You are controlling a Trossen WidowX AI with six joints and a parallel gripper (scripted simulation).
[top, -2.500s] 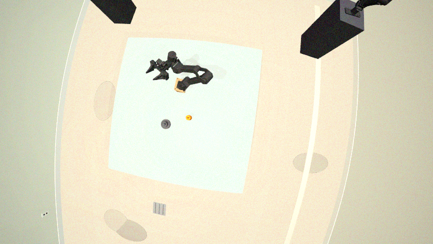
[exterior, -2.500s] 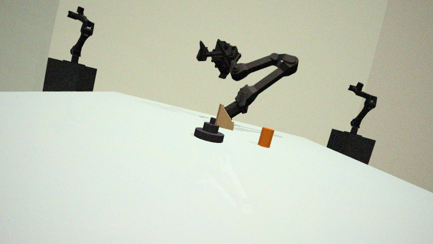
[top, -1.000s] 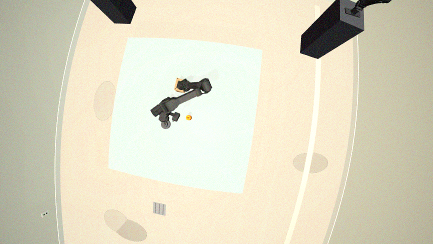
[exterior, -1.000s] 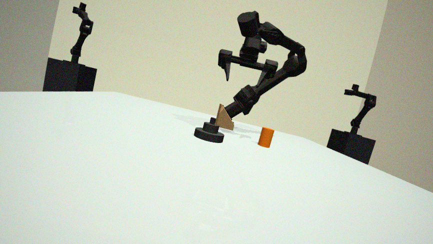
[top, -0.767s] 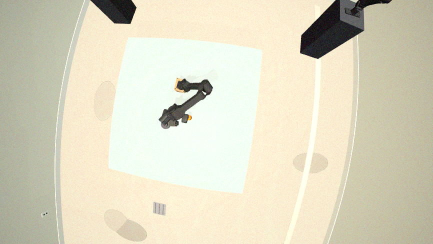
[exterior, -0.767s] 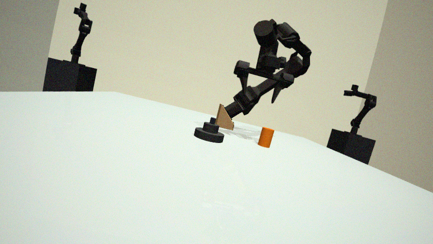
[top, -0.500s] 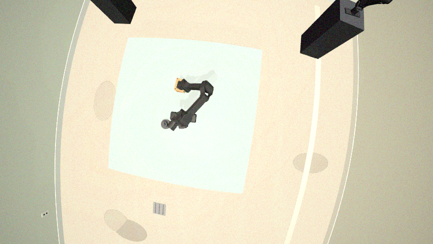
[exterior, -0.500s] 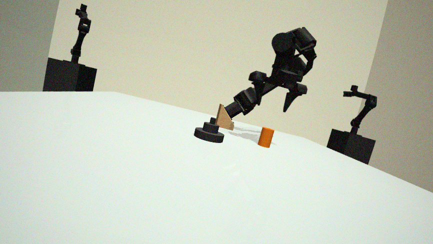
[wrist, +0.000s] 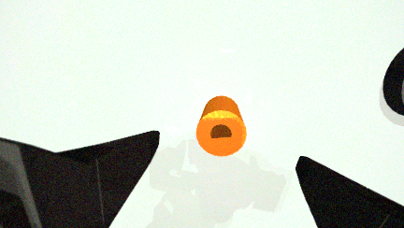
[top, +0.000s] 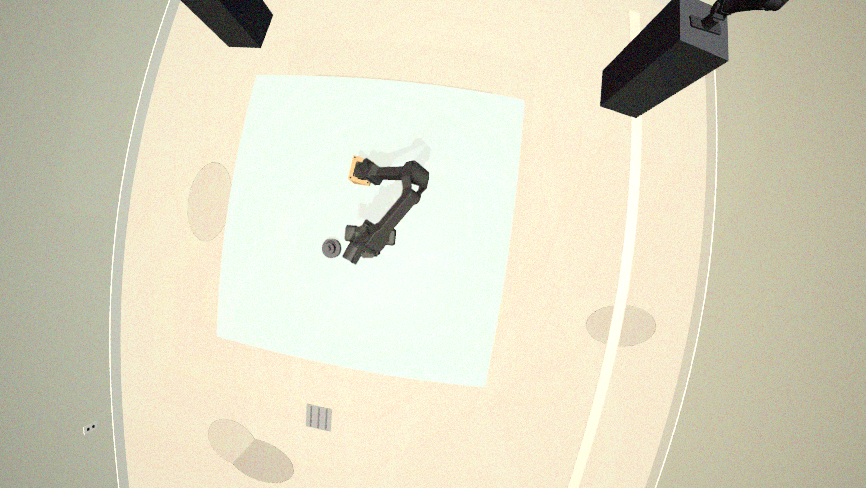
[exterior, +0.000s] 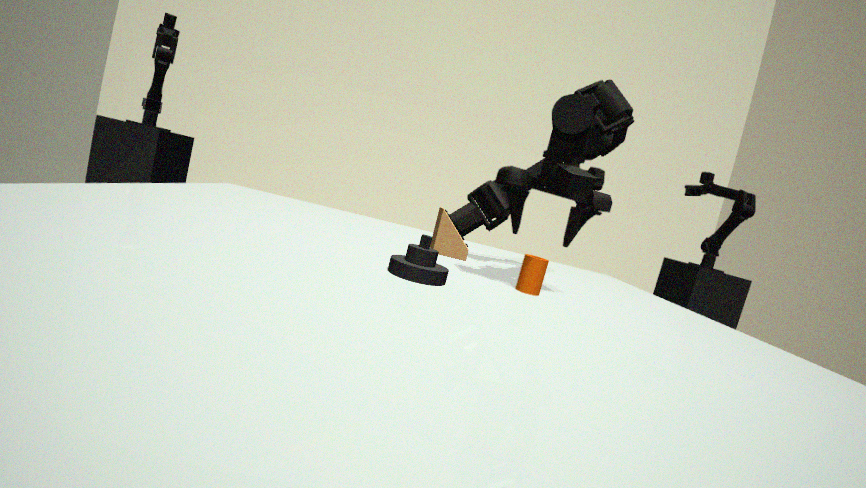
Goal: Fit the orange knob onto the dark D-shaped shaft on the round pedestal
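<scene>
Right now my gripper tip is 60 mm above the orange knob. The rest, counted from my gripper tip: dark round pedestal 190 mm to the right, 90 mm ahead, 60 mm below.
</scene>
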